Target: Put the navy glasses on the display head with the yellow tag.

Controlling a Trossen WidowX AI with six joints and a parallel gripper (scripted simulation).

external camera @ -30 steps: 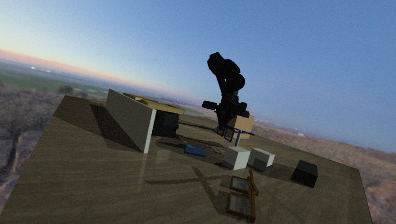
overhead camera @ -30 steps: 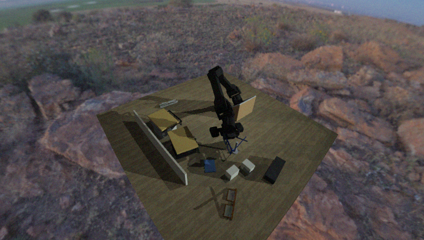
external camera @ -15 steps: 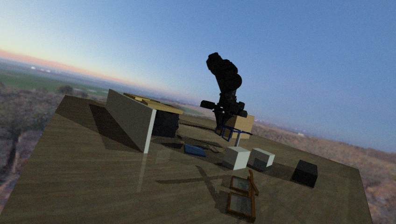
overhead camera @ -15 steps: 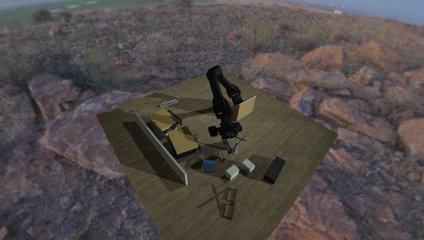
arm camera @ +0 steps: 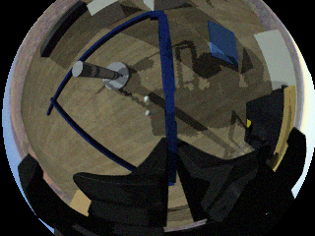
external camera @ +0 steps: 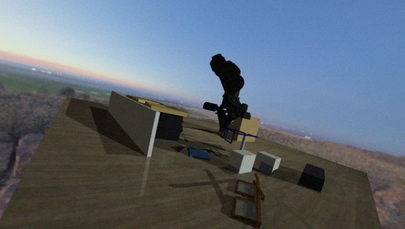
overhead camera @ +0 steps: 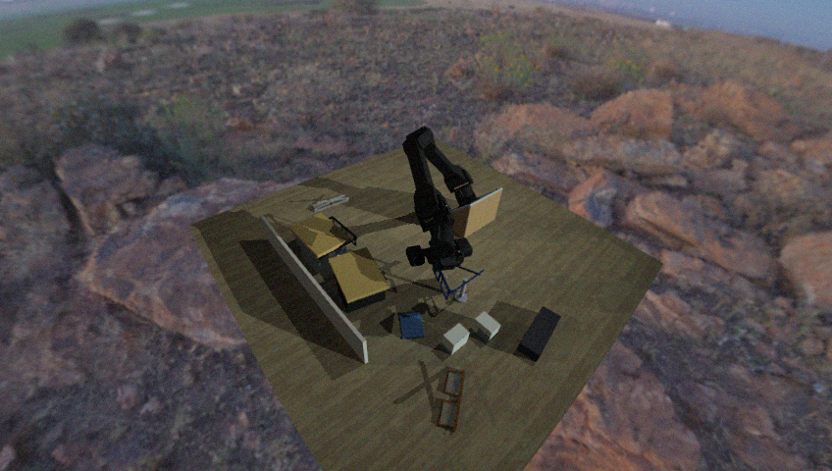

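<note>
The grey post is 3 cm behind my gripper tip, 9 cm to the left of it and 4 cm below it. The rest, counted from my gripper tip: blue pad 16 cm ahead, 8 cm to the left, 6 cm below; then black box 11 cm behind, 33 cm to the left, 4 cm below; then long white wall 33 cm ahead, 21 cm to the right, 1 cm below.
</note>
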